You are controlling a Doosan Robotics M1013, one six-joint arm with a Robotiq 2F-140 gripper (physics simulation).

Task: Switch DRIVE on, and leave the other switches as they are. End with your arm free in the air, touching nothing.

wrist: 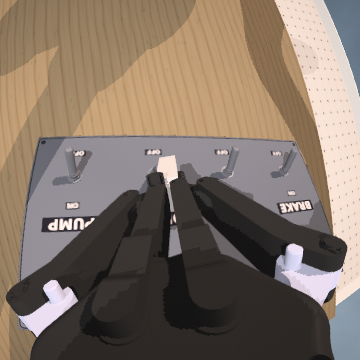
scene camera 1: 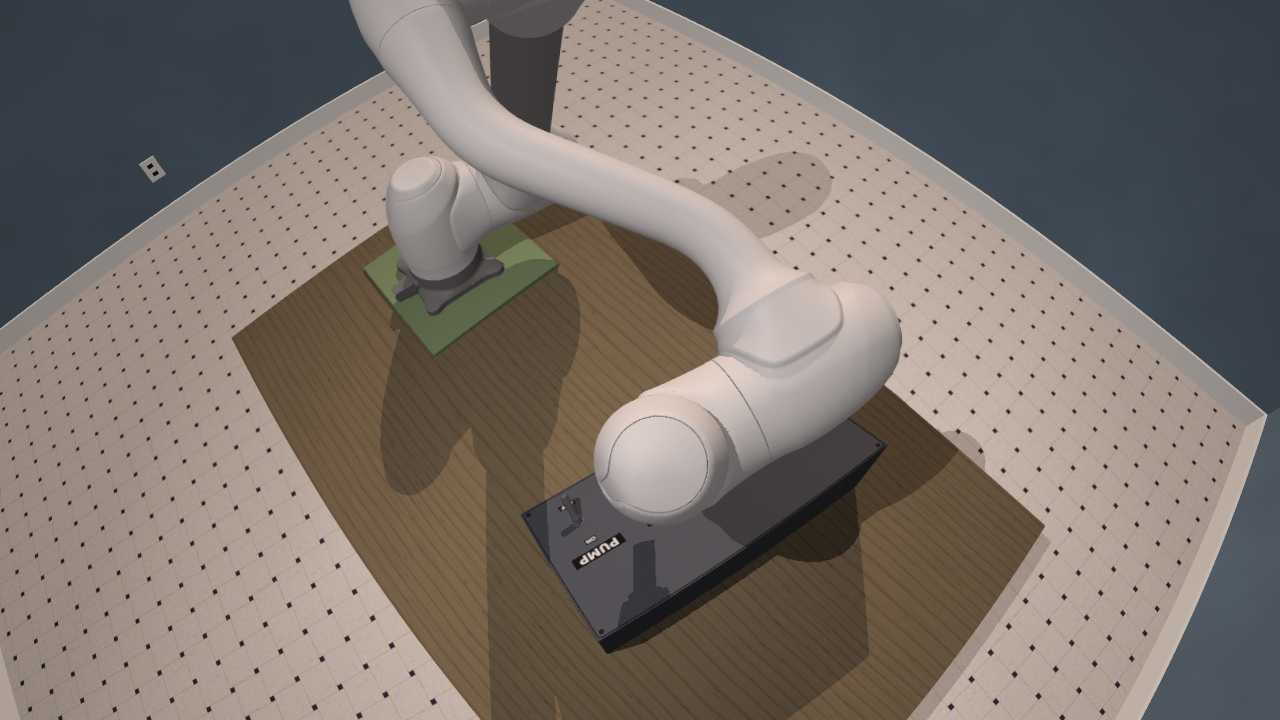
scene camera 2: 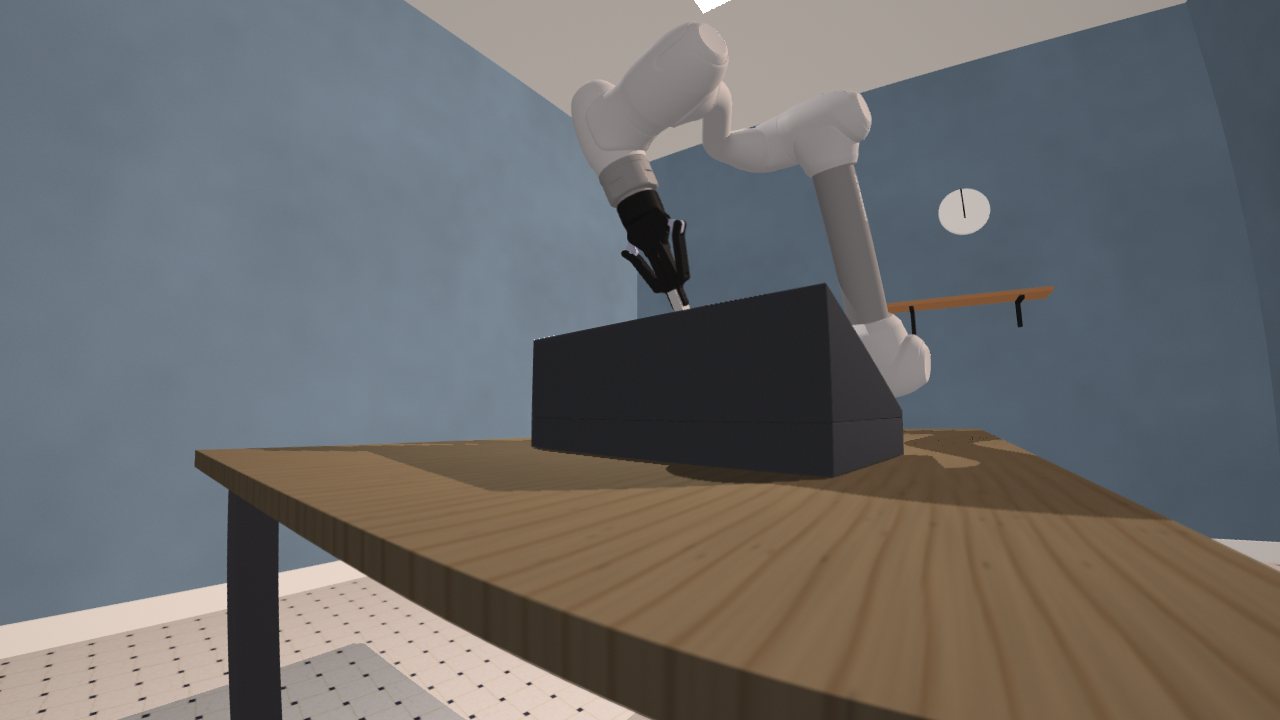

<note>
In view: the gripper [scene camera 2: 689,326] and a dark switch box [scene camera 2: 781,382].
The gripper shows as well in the wrist view [wrist: 168,168]. The dark switch box also shows in the wrist view [wrist: 58,206] and in scene camera 1 [scene camera 1: 624,576].
</note>
